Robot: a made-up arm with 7 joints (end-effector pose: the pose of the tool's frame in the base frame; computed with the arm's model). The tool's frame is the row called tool.
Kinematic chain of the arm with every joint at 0, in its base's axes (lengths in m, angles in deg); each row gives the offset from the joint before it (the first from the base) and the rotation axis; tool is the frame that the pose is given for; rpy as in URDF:
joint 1: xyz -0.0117 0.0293 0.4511 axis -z
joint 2: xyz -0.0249 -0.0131 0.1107 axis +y
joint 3: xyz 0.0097 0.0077 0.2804 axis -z
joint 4: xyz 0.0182 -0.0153 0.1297 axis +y
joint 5: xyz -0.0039 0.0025 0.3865 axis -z
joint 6: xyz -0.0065 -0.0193 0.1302 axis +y
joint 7: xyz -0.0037 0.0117 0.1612 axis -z
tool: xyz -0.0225 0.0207 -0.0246 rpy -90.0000 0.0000 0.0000
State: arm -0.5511 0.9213 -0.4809 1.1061 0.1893 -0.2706 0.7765
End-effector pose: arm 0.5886 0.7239 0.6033 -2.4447 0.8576 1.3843
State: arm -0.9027 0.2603 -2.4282 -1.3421 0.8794 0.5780 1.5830
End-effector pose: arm 0.6209 0.2981 1.0254 -1.3628 0.2618 1.8213
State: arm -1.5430 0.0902 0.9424 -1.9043 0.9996 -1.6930 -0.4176
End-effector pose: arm -0.3941 -0.1078 0.7582 0.1210 -0.8087 -2.7518
Working (the frame after each row of the table, in the pose's form):
after joint 1: -0.0117 0.0293 0.4511 0.0000 0.0000 1.5430
after joint 2: 0.0007 0.0040 0.5618 -0.0696 0.0715 1.5419
after joint 3: -0.0060 0.0392 0.8402 -0.0867 0.0295 0.6002
after joint 4: 0.0180 0.0485 0.9695 0.5080 -1.8086 0.4848
after joint 5: -0.2840 -0.1660 0.8589 1.2965 -1.3275 -0.2090
after joint 6: -0.3775 -0.2412 0.8044 -0.9302 2.5350 1.4690
after joint 7: -0.4183 -0.1050 0.7274 0.3771 -2.6210 -1.4304

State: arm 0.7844 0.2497 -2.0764 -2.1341 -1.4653 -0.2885 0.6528
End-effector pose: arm -0.1051 -0.4718 0.5219 0.2829 -2.2367 -0.9015
Working (the frame after each row of the table, in the pose's form):
after joint 1: -0.0117 0.0293 0.4511 0.0000 0.0000 -0.7844
after joint 2: -0.0386 0.0376 0.5618 0.0979 0.2367 -0.7802
after joint 3: 0.0226 -0.0125 0.8311 0.2652 0.0375 1.2849
after joint 4: 0.0649 -0.0218 0.9557 1.4755 -1.7359 0.4567
after joint 5: -0.0670 -0.2932 0.7142 -0.0718 -2.5480 1.1336
after joint 6: -0.1027 -0.4001 0.6458 0.0992 -2.7971 1.2213
after joint 7: -0.1089 -0.5104 0.5277 0.9211 -2.4335 1.0354

